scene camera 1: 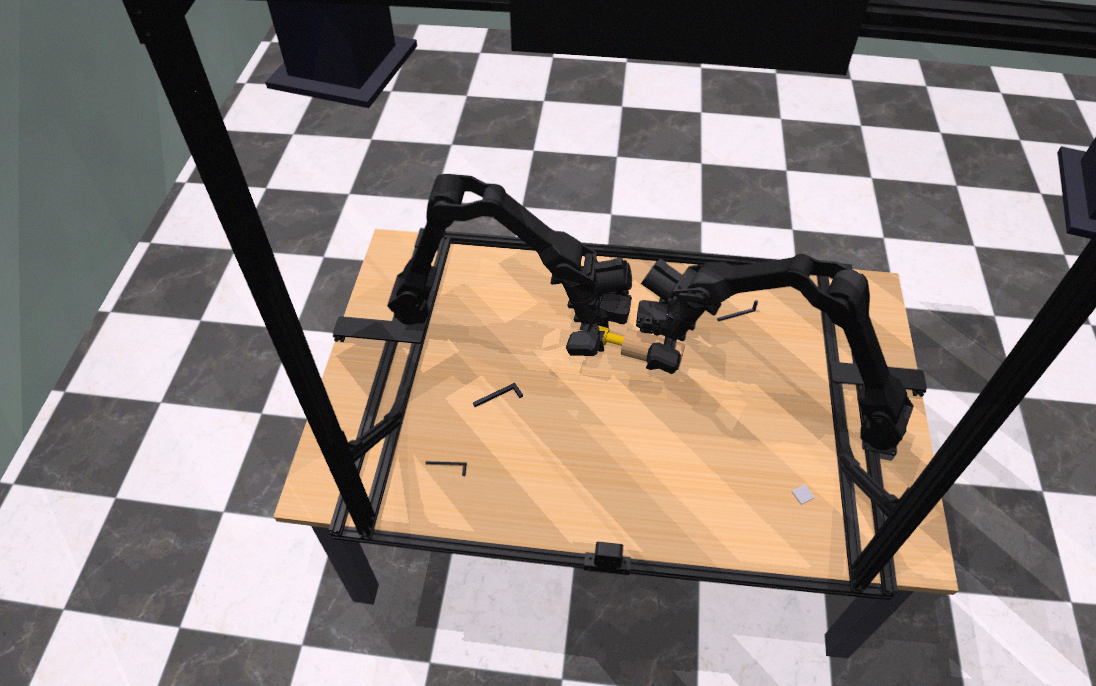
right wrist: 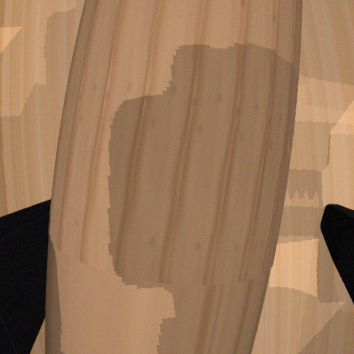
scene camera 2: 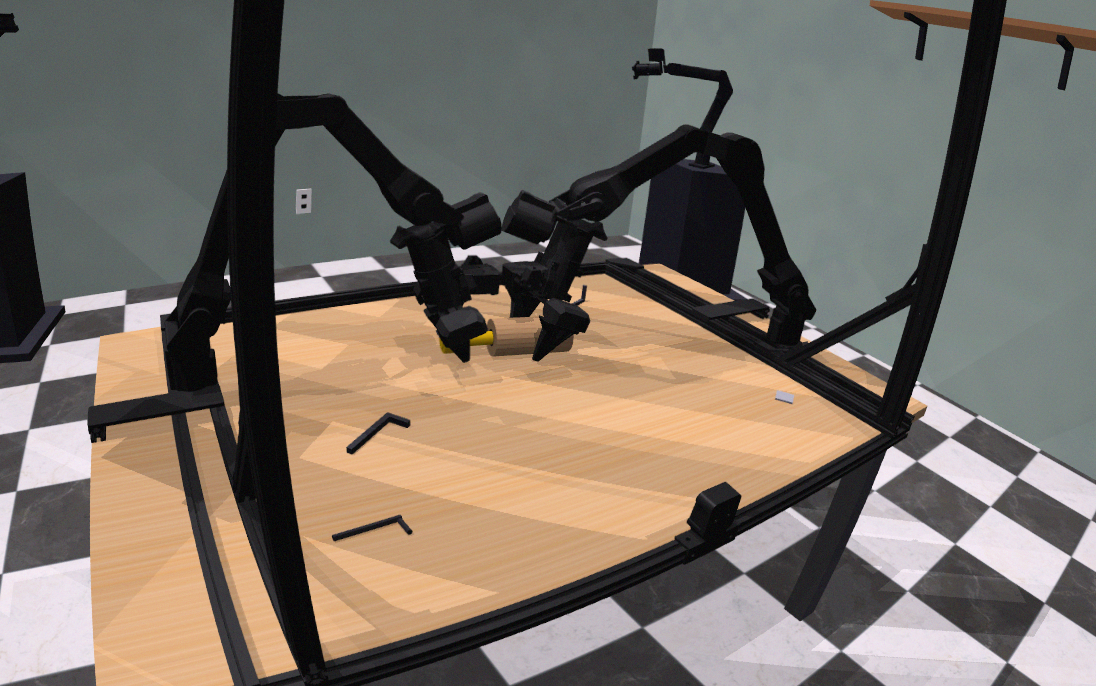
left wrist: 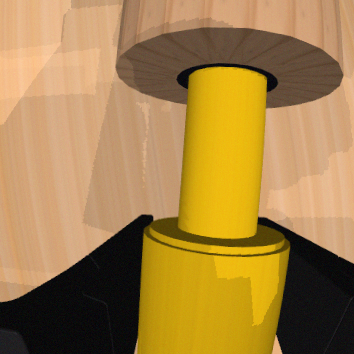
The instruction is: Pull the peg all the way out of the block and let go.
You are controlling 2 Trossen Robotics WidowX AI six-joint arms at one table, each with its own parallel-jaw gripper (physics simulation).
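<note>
My left gripper grips a yellow peg. Also here: my right gripper, a wooden block. Scene camera 1: my left gripper, my right gripper. Left wrist view: my left gripper. Right wrist view: my right gripper.
</note>
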